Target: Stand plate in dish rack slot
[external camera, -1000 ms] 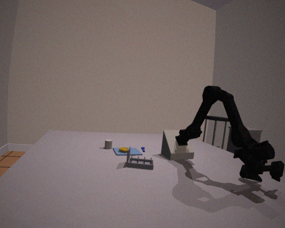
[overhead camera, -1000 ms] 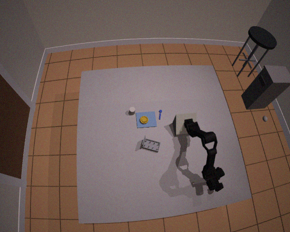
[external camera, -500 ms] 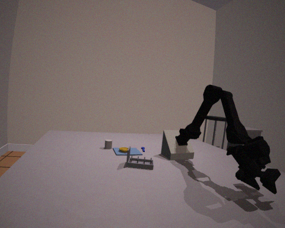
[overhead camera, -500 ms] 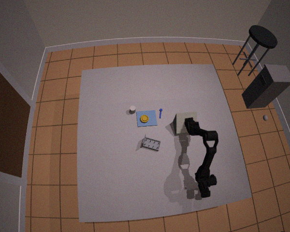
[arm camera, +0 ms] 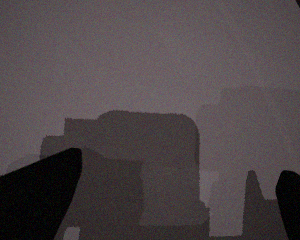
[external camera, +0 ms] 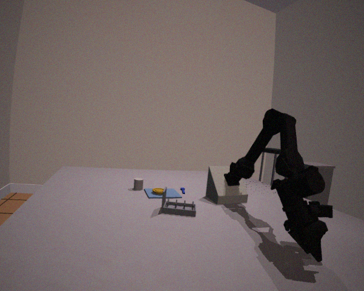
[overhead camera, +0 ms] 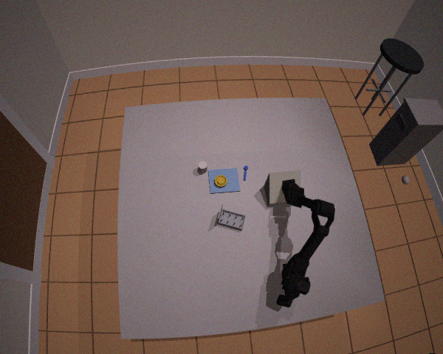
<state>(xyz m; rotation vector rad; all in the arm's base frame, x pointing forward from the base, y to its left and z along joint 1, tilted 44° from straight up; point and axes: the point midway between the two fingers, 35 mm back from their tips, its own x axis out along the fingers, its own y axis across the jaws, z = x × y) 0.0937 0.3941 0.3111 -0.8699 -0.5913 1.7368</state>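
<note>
Right now my gripper tip is 630 mm to the left of the yellow plate and 230 mm short of it. From my gripper tip the other things lie so: blue mat: 630 mm to the right, 210 mm ahead, 10 mm below; blue spoon: 670 mm to the right, 90 mm ahead, 10 mm below; grey dish rack: 420 mm to the right, 210 mm ahead, 10 mm above.
</note>
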